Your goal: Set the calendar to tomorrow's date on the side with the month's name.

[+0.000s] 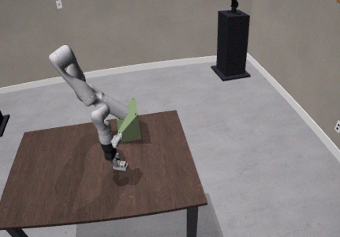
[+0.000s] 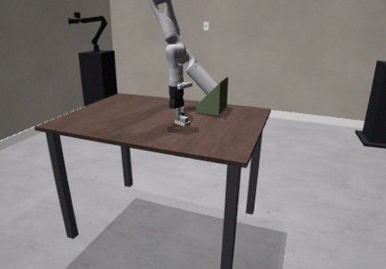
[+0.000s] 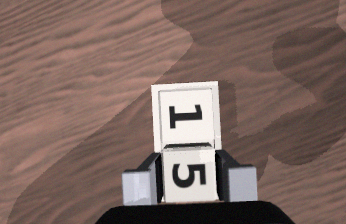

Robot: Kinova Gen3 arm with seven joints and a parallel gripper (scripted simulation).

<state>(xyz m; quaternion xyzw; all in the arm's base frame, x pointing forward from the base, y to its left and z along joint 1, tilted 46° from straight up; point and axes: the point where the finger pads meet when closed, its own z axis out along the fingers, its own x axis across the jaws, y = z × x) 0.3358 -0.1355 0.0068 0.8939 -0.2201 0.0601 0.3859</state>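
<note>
Now: hand 10 mm above the digit cube. From my hand the other things lie so: white calendar tray: 30 mm below, 20 mm to the left, 10 mm ahead; then white cube: 30 mm to the left, 10 mm below, 10 mm ahead.
</note>
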